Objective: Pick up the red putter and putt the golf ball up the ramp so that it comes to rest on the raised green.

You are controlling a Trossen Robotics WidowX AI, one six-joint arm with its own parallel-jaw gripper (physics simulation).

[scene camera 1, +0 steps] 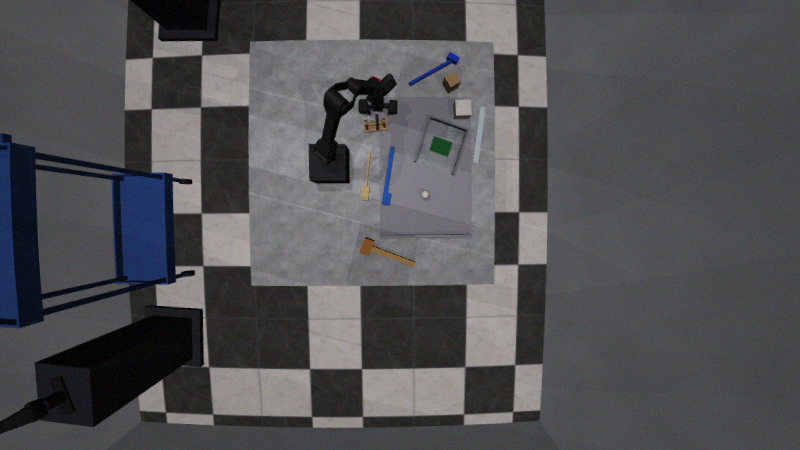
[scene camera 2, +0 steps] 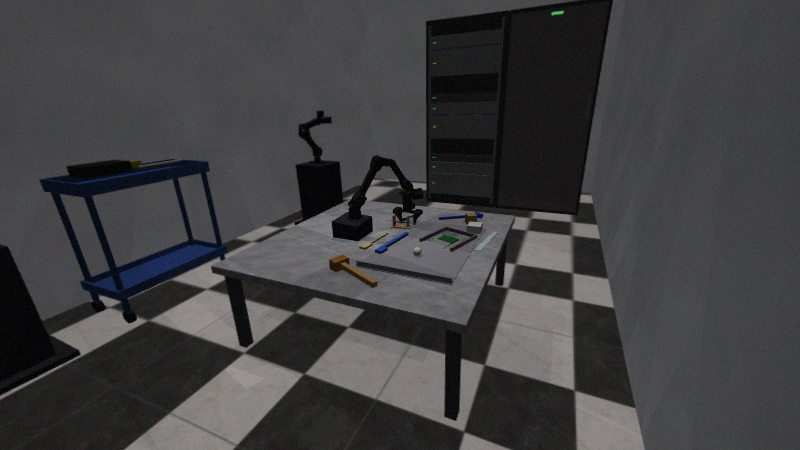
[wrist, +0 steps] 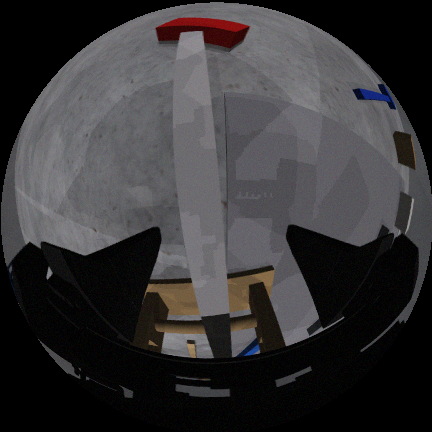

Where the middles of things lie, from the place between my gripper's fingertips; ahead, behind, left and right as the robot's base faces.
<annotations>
My gripper is now 2 cm past the wooden stand point(wrist: 176, 296), 6 cm to the left of it and 4 cm below it.
</annotations>
